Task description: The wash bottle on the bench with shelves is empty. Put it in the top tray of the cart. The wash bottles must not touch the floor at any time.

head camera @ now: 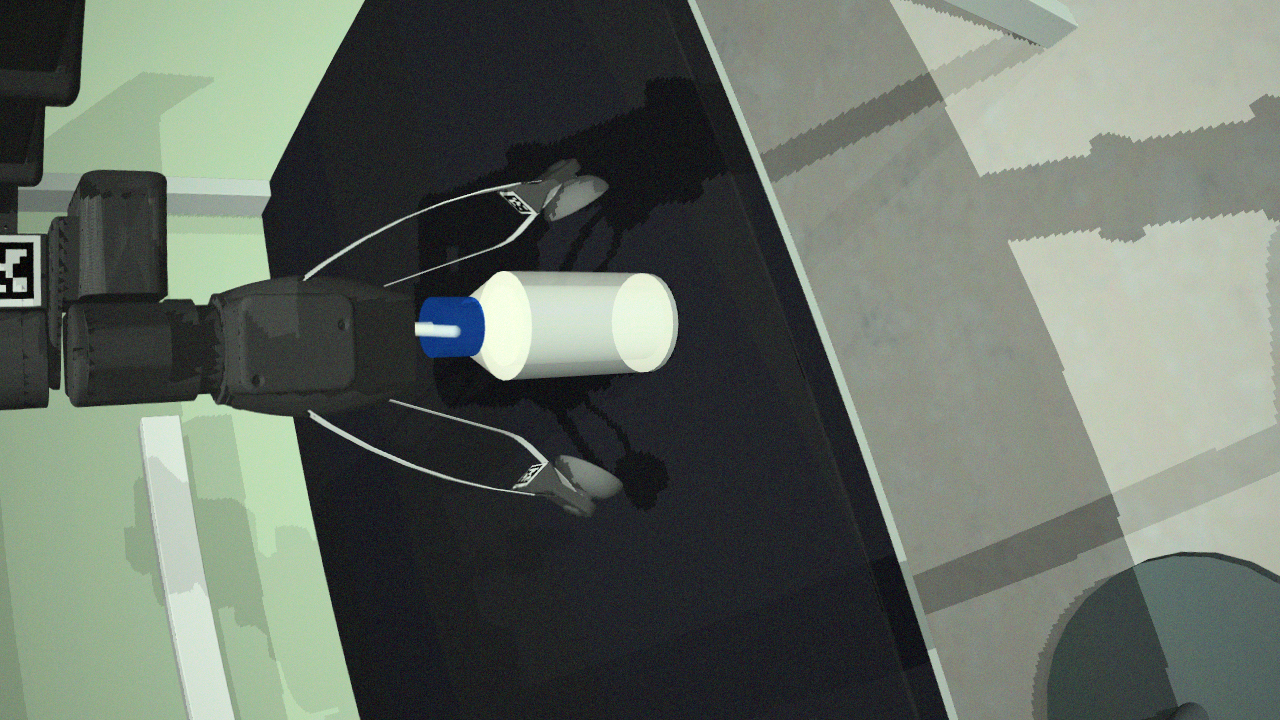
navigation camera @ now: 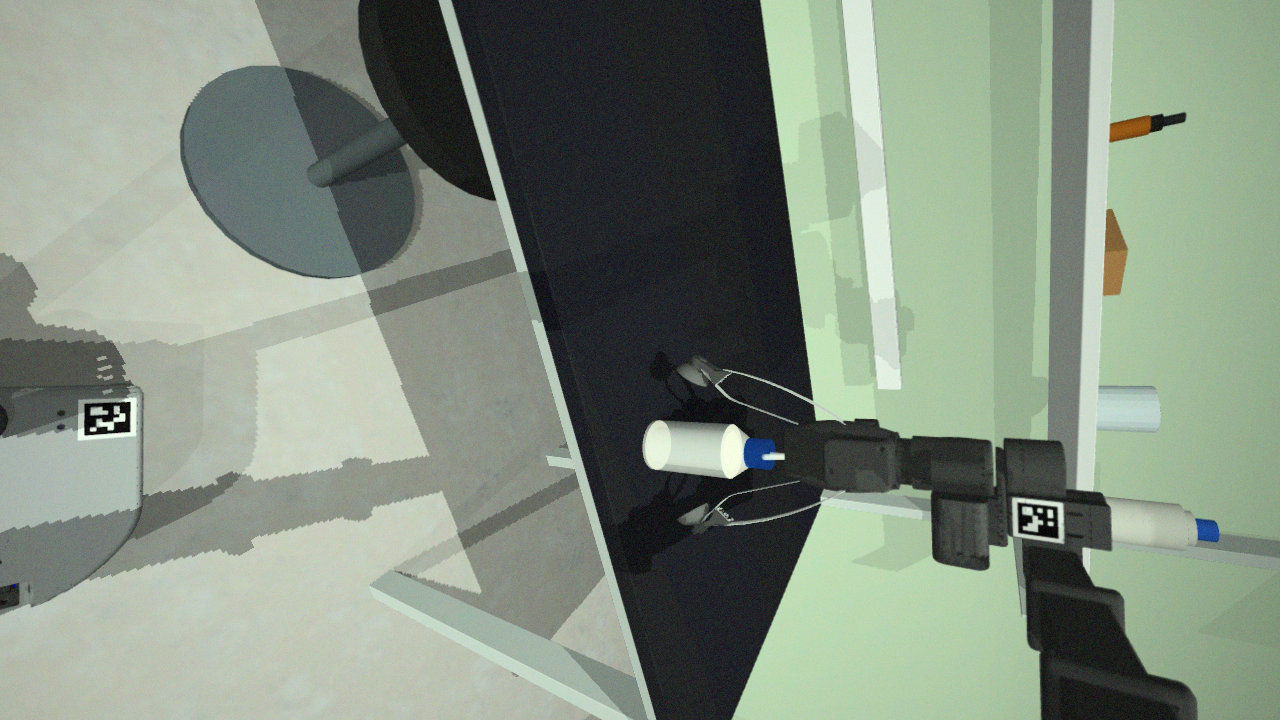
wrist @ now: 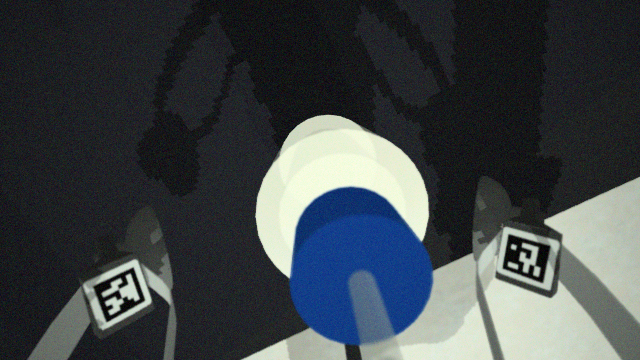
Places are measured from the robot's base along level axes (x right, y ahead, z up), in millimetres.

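Pixels of known places: gripper, fingertip midpoint: [head camera: 607,336] [navigation camera: 679,442].
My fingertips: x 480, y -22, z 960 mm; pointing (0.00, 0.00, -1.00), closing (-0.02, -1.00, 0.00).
For each thing: its top centre in the pictures, then the offset to it from my fingertips. Level surfaces: height alone.
- wash bottle, middle of its top: [head camera: 388,329] [navigation camera: 795,457] dx +11, dy -7, dz +129 mm
- black bench top, its level: dz -46 mm
- orange tool, middle of its top: [navigation camera: 1184,117] dx +398, dy +390, dz +504 mm
- orange box, middle of its top: [navigation camera: 1115,250] dx +481, dy +247, dz +452 mm
- pale cylinder, middle of its top: [navigation camera: 1153,409] dx +566, dy +14, dz +502 mm
- blue-capped bottle, middle of its top: [navigation camera: 1214,531] dx +676, dy -186, dz +589 mm
The wash bottle [head camera: 572,324] [navigation camera: 693,447] [wrist: 345,165], white with a blue cap and a short pale spout, stands upright on the black bench top [head camera: 501,591] [navigation camera: 626,134] [wrist: 60,100]. My gripper [head camera: 581,338] [navigation camera: 694,443] [wrist: 319,219] is open and points down over it. The two fingers are spread on opposite sides of the bottle, with a gap on each side, in all three views. The palm is above the cap, and part of the spout is hidden by the palm in the head view. The cart does not show.
In the navigation view, a stool with a grey round base [navigation camera: 250,179] and a dark seat [navigation camera: 429,107] is beside the bench. A white shelf edge [navigation camera: 1093,179] has an orange tool [navigation camera: 1132,128], an orange box [navigation camera: 1114,259], a pale cylinder [navigation camera: 1129,408] and another blue-capped bottle [navigation camera: 1150,523] beyond it.
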